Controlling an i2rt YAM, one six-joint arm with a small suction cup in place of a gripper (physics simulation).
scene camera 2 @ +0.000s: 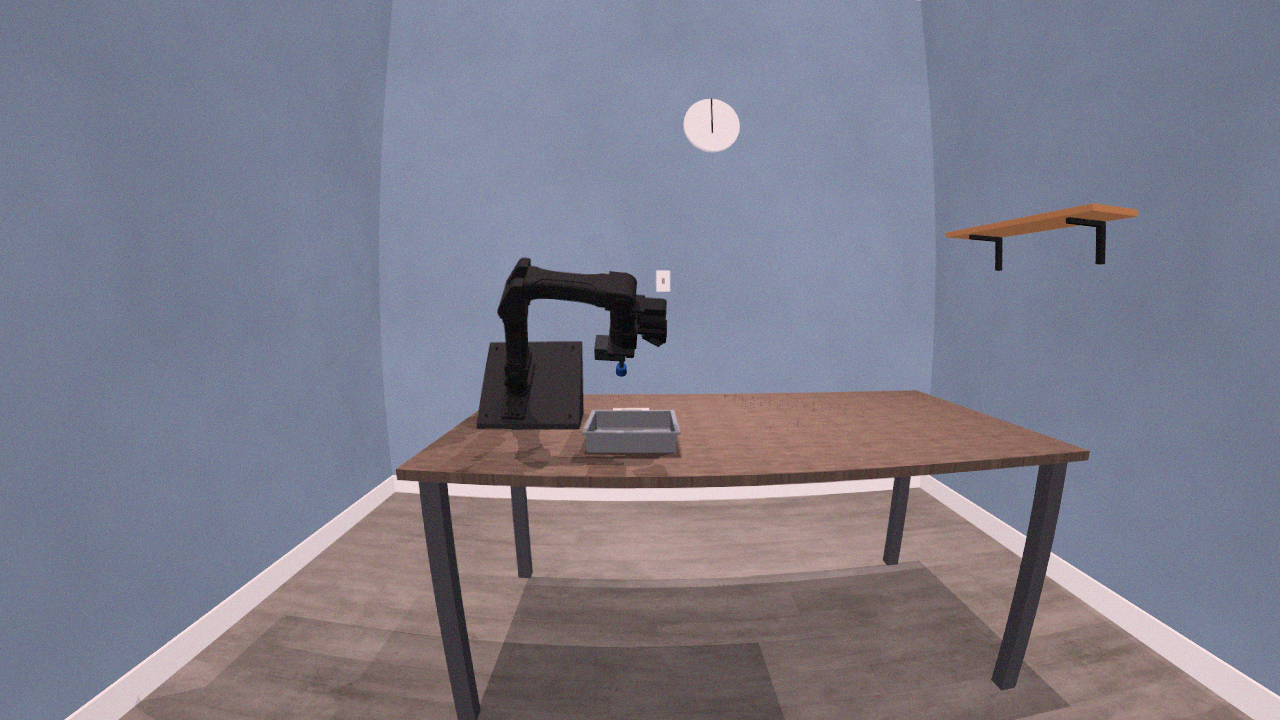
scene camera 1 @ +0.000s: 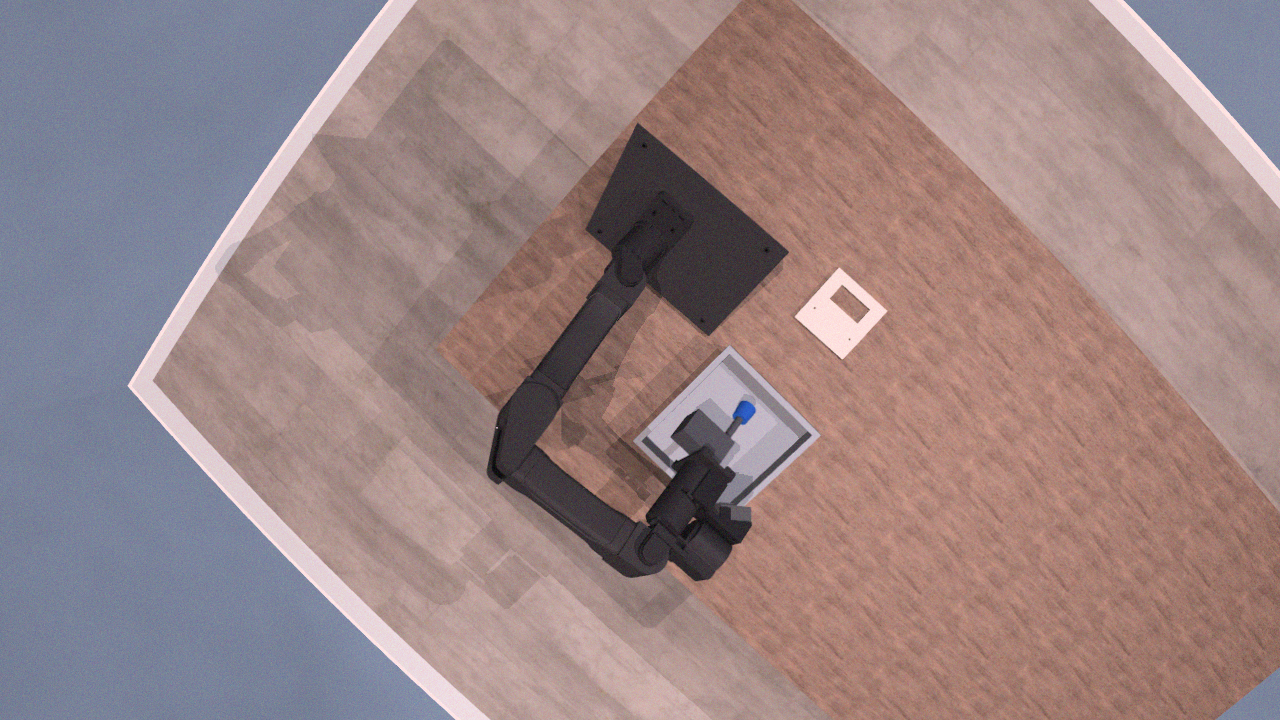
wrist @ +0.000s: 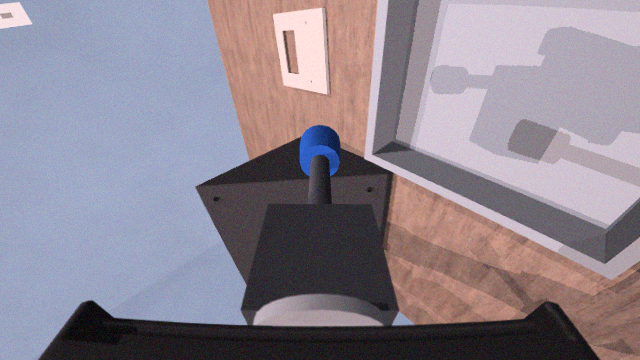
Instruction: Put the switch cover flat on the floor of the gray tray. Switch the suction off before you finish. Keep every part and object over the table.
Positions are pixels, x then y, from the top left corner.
Labels:
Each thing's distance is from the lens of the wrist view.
my suction cup (wrist: pixel 317 140): 14 cm
gray tray (wrist: pixel 520 118): 27 cm
white switch cover (wrist: pixel 311 39): 38 cm
The marked spots on the gray tray and my suction cup are 19 cm apart.

